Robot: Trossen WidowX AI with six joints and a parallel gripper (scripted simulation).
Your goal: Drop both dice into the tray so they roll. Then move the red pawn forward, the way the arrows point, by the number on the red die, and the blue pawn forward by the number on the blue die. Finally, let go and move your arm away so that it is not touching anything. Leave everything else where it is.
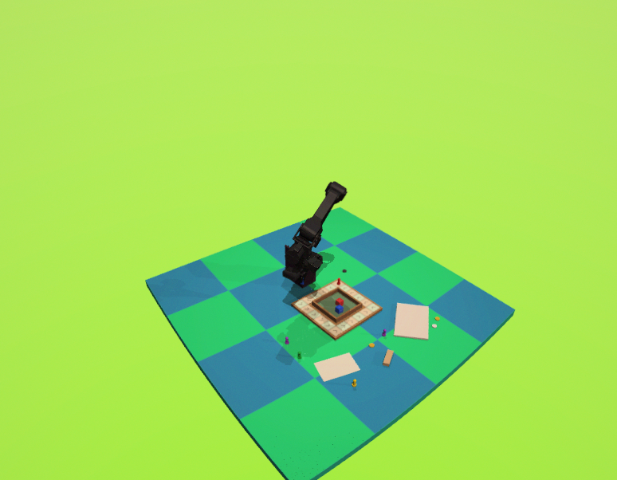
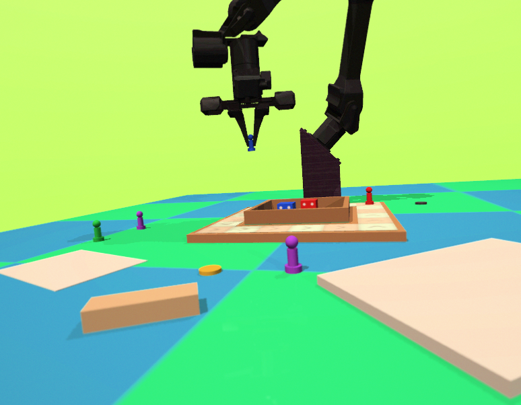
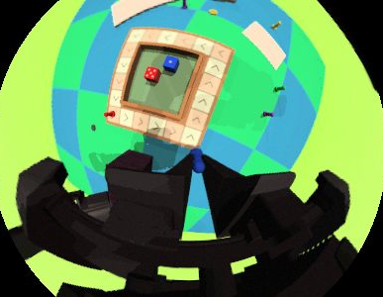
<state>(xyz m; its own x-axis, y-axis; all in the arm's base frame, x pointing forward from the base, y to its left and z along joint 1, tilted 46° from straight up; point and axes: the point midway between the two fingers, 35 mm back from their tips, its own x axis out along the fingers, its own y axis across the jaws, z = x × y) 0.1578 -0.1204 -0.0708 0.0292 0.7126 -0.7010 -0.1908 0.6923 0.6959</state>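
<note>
Now: gripper tip 14 cm above the sunken tray, 11 cm to the right of it and 11 cm short of it. From my gripper tip the other things lie so: green pawn: 21 cm to the right, 21 cm ahead, 13 cm below; then blue pawn: 1 cm above; then red pawn: 23 cm to the left, 11 cm below, 1 cm ahead.
</note>
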